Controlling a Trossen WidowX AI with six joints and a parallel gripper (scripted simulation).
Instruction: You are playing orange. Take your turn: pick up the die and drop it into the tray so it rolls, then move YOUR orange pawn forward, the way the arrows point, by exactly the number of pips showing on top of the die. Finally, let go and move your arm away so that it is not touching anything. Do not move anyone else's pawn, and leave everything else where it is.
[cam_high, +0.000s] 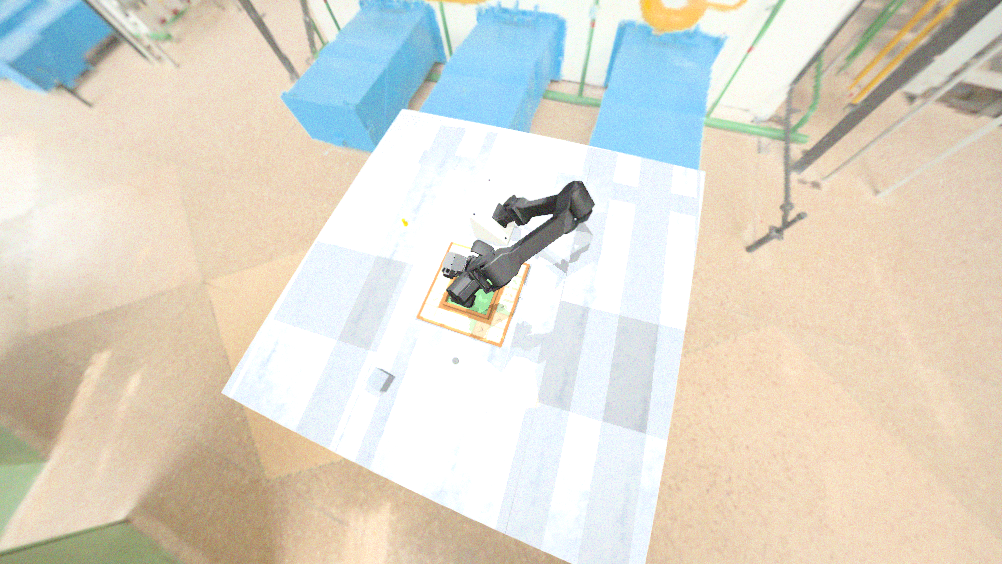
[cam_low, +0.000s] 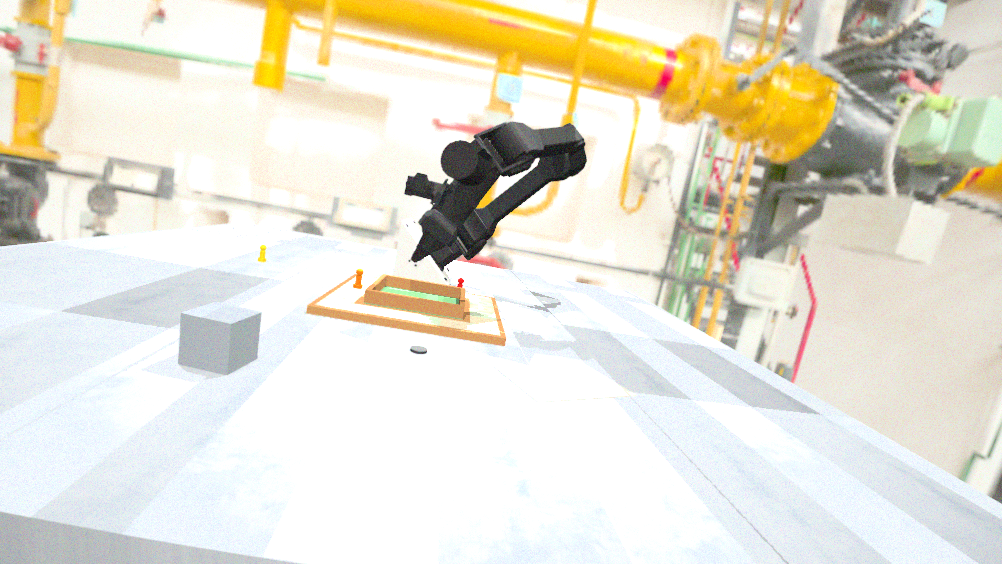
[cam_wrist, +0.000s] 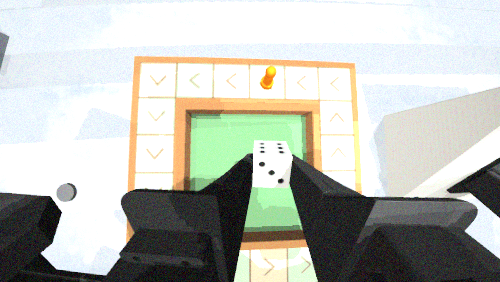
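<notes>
My gripper tip is now 10 mm past the orange pawn, 90 mm to the left of it and 50 mm above it. From my gripper tip the other things lie so: red pawn: 100 mm behind, 90 mm to the left, 50 mm below; white die: right at my gripper tip; yellow pawn: 150 mm behind, 320 mm to the right, 70 mm below.
</notes>
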